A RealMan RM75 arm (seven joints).
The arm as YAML. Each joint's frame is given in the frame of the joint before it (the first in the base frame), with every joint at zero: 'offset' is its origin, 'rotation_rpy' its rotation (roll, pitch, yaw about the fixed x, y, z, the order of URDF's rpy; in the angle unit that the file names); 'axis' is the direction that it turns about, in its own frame. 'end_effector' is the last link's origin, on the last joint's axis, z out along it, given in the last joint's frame.
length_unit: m
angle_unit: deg
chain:
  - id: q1
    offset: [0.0, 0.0, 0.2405]
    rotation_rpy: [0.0, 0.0, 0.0]
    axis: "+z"
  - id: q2
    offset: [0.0, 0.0, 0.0]
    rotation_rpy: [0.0, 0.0, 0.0]
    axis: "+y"
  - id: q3
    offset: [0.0, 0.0, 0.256]
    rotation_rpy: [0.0, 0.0, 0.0]
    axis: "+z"
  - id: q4
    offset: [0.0, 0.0, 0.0]
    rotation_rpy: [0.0, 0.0, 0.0]
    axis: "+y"
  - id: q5
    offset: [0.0, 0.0, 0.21]
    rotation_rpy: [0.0, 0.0, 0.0]
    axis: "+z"
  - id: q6
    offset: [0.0, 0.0, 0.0]
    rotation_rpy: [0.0, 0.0, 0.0]
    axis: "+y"
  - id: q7
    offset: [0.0, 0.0, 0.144]
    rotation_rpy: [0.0, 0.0, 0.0]
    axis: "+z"
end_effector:
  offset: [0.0, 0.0, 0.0]
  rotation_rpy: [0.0, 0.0, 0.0]
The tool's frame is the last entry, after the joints.
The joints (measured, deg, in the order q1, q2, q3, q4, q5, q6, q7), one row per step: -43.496 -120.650 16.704 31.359 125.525 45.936 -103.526; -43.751 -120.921 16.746 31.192 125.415 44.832 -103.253; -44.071 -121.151 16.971 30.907 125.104 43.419 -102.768; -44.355 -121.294 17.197 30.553 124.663 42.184 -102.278; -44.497 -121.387 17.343 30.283 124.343 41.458 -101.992; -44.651 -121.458 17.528 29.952 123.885 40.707 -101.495; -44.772 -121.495 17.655 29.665 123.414 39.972 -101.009; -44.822 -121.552 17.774 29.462 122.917 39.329 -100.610; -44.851 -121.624 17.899 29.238 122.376 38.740 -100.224; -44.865 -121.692 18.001 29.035 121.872 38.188 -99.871; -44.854 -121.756 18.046 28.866 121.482 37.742 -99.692; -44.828 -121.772 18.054 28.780 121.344 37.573 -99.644
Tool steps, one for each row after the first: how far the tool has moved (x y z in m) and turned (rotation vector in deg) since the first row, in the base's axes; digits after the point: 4 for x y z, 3 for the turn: 0.0006 0.0013 -0.0018 0.371 0.393 0.328; 0.0014 0.0032 -0.0035 0.851 1.021 0.619; 0.0022 0.0049 -0.0049 1.299 1.492 0.860; 0.0025 0.0057 -0.0061 1.530 1.687 1.045; 0.0030 0.0066 -0.0073 1.779 1.967 1.129; 0.0031 0.0074 -0.0078 2.114 2.236 1.272; 0.0029 0.0080 -0.0082 2.467 2.397 1.465; 0.0027 0.0083 -0.0089 2.779 2.468 1.663; 0.0024 0.0085 -0.0095 3.080 2.527 1.881; 0.0019 0.0085 -0.0101 3.329 2.469 2.160; 0.0015 0.0084 -0.0103 3.411 2.427 2.309
